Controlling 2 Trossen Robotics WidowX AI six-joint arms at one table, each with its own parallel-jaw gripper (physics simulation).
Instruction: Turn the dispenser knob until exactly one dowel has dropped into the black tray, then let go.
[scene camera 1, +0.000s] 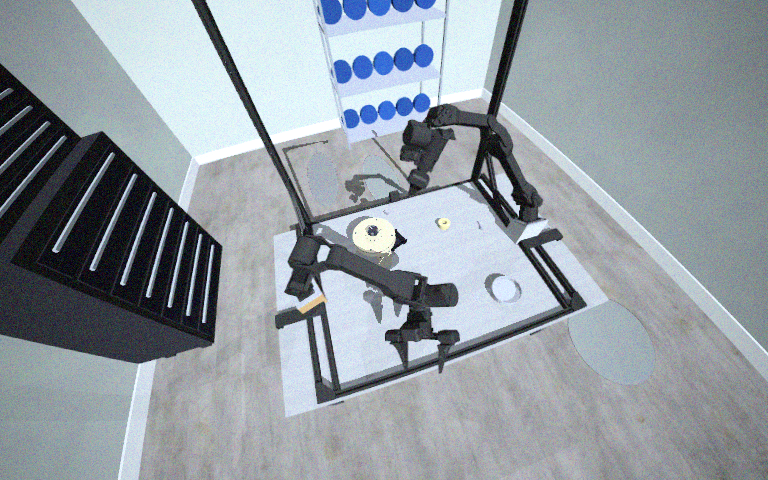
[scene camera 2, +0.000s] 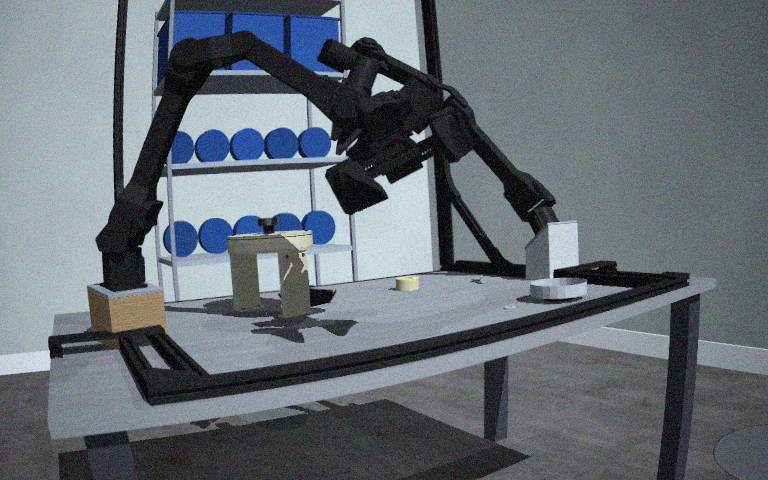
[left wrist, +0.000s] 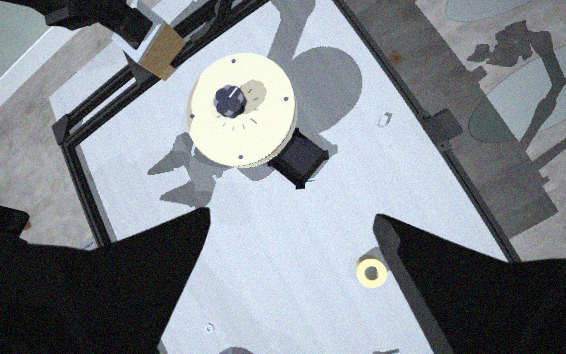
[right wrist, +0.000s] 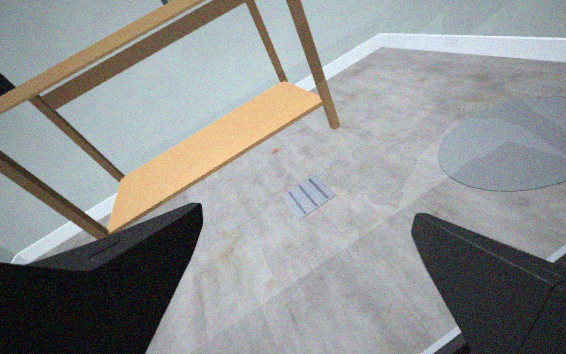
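Pixels of known places: left gripper, fingertip midpoint: (scene camera 1: 412, 188) (scene camera 2: 335, 147) (left wrist: 293, 218); right gripper, fingertip midpoint: (scene camera 1: 422, 371) (scene camera 2: 421, 176) (right wrist: 307, 218); left arm's base at its link origin: (scene camera 1: 529, 219) (scene camera 2: 550, 233); right arm's base at its link origin: (scene camera 1: 303, 290) (scene camera 2: 123, 286) (left wrist: 135, 29).
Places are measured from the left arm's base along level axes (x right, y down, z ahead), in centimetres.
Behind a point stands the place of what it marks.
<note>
The dispenser (scene camera 1: 373, 243) {x 4.7, y -4.4, z 63.8 cm} (scene camera 2: 269, 242) {x 1.1, y -3.2, z 65.4 cm} (left wrist: 245, 137) {x 8.0, y -4.4, z 58.4 cm} is a cream disc on legs. Its dark lobed knob (scene camera 1: 372, 230) {x 8.4, y -7.3, z 63.0 cm} (scene camera 2: 268, 224) {x 6.9, y -6.2, z 63.4 cm} (left wrist: 230, 101) {x 9.0, y -7.3, z 62.4 cm} stands on top; the knob's white line points to the upper right in the left wrist view, with tick marks around it. The black tray (scene camera 1: 400, 240) {x 12.2, y 9.7, z 51.4 cm} (scene camera 2: 323, 296) {x 8.9, y 8.4, z 52.5 cm} (left wrist: 301, 156) {x 13.1, y 9.9, z 54.8 cm} sits at the disc's edge; I see no dowel in it. My left gripper (left wrist: 293, 218) {x 11.9, y -20.4, z 46.8 cm} is open and empty, high above the table, apart from the knob. My right gripper (scene camera 1: 423, 369) {x -41.3, y -11.4, z 61.2 cm} (right wrist: 307, 218) {x -41.3, y -11.4, z 61.2 cm} is open and empty above the table's front edge, away from the dispenser.
A small cream ring (scene camera 1: 442, 228) {x 12.3, y 9.0, z 31.9 cm} (scene camera 2: 407, 284) {x 12.2, y 8.7, z 31.7 cm} (left wrist: 361, 273) {x 12.7, y 7.6, z 31.1 cm} lies to the right of the dispenser in scene camera 1. A white round dish (scene camera 1: 502, 288) {x -21.0, y 9.1, z 20.9 cm} (scene camera 2: 557, 291) {x -26.1, y 7.8, z 24.5 cm} stands farther right. Small light bits (left wrist: 384, 119) (scene camera 2: 509, 307) lie on the table. Black frame bars edge the table.
</note>
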